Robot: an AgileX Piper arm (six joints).
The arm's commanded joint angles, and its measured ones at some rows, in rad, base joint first. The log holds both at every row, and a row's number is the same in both.
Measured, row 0:
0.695, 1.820, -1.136, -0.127, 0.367, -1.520
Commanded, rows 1 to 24:
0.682, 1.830, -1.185, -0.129, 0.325, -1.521
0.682, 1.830, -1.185, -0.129, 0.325, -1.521
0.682, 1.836, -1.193, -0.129, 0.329, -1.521
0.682, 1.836, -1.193, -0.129, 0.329, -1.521
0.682, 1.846, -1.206, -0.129, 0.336, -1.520
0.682, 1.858, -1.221, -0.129, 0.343, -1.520
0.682, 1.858, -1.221, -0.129, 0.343, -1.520
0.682, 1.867, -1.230, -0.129, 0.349, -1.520
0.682, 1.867, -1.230, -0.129, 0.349, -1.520
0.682, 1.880, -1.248, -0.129, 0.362, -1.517
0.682, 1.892, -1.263, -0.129, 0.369, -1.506
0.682, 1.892, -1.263, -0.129, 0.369, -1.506
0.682, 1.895, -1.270, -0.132, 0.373, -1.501
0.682, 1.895, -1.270, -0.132, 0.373, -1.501
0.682, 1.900, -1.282, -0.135, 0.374, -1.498
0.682, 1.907, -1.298, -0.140, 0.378, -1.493
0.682, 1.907, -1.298, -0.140, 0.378, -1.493
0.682, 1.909, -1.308, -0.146, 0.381, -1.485
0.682, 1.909, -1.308, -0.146, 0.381, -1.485
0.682, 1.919, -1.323, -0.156, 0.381, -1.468
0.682, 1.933, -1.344, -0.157, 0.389, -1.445
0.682, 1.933, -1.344, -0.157, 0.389, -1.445
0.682, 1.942, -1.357, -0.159, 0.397, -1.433
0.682, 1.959, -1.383, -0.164, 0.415, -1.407
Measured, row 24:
0.691, 1.954, -1.340, -0.137, 0.442, -1.461
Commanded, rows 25 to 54:
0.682, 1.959, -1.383, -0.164, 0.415, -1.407
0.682, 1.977, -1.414, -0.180, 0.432, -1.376
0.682, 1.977, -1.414, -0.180, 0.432, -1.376
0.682, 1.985, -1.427, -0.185, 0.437, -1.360
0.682, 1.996, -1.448, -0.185, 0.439, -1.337
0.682, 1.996, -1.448, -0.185, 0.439, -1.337
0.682, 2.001, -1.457, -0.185, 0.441, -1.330
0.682, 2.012, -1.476, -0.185, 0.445, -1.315
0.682, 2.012, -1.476, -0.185, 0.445, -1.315
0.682, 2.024, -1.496, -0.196, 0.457, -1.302
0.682, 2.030, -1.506, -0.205, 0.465, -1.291
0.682, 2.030, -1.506, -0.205, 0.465, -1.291
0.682, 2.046, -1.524, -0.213, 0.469, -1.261
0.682, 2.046, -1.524, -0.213, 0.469, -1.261
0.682, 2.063, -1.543, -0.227, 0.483, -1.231
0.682, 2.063, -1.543, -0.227, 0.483, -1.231
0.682, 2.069, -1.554, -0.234, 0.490, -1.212
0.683, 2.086, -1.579, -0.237, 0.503, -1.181
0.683, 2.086, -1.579, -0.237, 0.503, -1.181
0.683, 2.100, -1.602, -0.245, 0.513, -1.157
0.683, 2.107, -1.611, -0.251, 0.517, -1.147
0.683, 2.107, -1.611, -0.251, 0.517, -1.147
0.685, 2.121, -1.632, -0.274, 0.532, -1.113
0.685, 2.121, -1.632, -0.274, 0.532, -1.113
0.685, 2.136, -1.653, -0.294, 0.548, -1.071
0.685, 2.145, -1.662, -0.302, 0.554, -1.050
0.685, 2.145, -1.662, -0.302, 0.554, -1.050
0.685, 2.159, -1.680, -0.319, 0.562, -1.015
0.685, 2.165, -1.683, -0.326, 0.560, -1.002
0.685, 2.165, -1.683, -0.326, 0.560, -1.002
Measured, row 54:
0.697, 2.162, -1.657, -0.263, 0.545, -1.082
